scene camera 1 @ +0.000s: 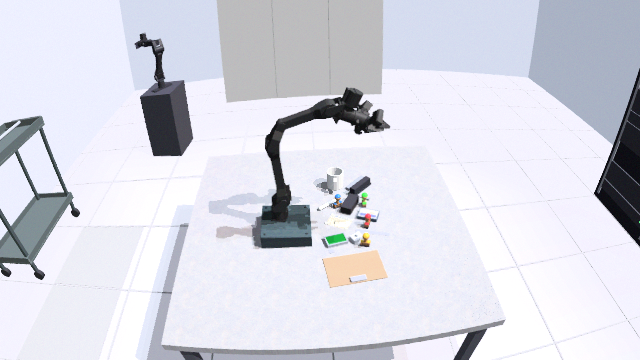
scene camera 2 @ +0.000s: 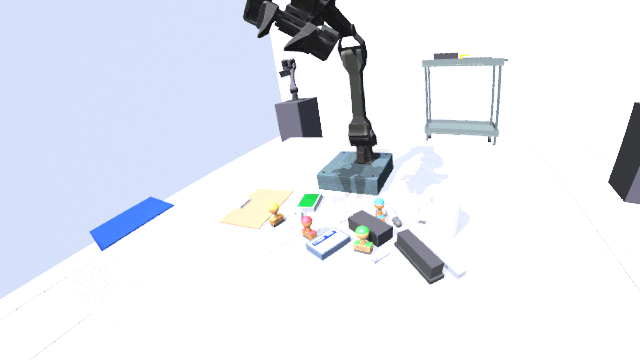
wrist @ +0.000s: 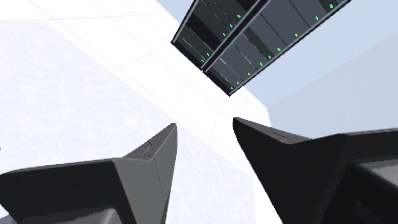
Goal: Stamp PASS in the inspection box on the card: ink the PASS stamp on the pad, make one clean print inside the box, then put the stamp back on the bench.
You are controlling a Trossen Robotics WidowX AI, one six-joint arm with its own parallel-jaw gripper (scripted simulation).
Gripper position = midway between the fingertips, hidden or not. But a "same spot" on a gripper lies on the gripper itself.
My gripper shows in scene camera 1, in scene camera 2 point(271, 42) and in the wrist view. A tan clipboard shows in scene camera 1 and in scene camera 2; in the wrist view it is out of frame. One and the same spot on the tan clipboard: point(scene camera 1: 349, 269) is point(scene camera 2: 260, 202). One and the same spot on my gripper: point(scene camera 1: 371, 128) is point(wrist: 161, 205).
